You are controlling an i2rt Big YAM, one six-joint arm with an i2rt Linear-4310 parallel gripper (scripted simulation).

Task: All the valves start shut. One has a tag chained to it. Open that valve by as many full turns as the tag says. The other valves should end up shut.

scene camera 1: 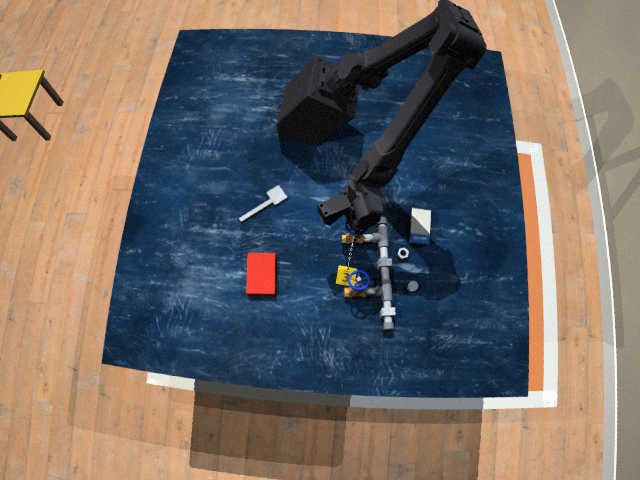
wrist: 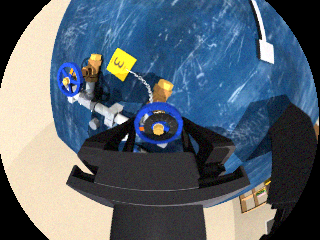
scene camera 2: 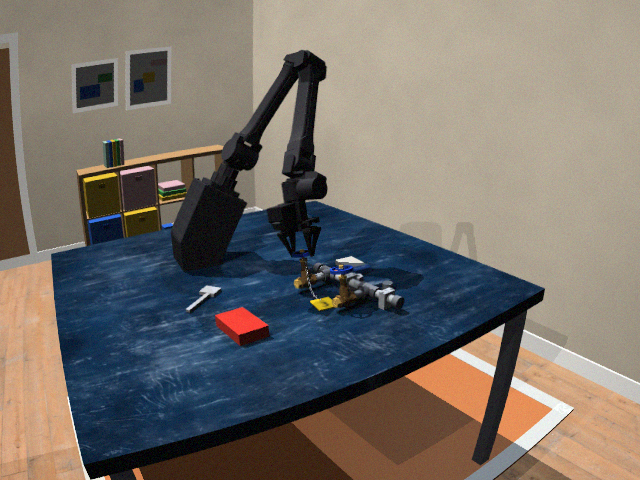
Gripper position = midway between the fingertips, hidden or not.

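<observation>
There is a red block [scene camera 2: 240, 325], and I find the same red block [scene camera 1: 261, 268] through the other scene camera. In the wrist view the block is out of frame. As for myself, I can see my gripper [scene camera 2: 302, 256], and the wrist view gives me my gripper [wrist: 158, 120] as well.
</observation>
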